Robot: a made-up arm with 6 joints. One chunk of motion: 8 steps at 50 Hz.
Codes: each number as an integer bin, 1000 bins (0 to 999) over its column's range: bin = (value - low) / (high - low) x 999, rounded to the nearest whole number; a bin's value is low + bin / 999 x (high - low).
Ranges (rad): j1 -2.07..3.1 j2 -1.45..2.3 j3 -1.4..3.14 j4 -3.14..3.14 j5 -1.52..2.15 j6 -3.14..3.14
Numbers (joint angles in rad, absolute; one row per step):
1: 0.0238 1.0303 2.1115 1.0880 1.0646 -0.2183
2: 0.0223 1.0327 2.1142 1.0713 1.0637 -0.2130
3: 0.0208 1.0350 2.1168 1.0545 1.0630 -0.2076
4: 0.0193 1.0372 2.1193 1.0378 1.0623 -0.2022
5: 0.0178 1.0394 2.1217 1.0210 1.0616 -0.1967
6: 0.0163 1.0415 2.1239 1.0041 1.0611 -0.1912
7: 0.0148 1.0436 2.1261 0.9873 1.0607 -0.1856
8: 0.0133 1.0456 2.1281 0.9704 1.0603 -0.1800
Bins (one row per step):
1: 405 661 773 673 704 465
2: 404 661 773 670 703 466
3: 404 662 774 667 703 466
4: 404 663 774 665 703 467
5: 403 663 775 662 703 468
6: 403 664 775 659 703 469
7: 403 664 776 657 702 470
8: 403 665 776 654 702 471

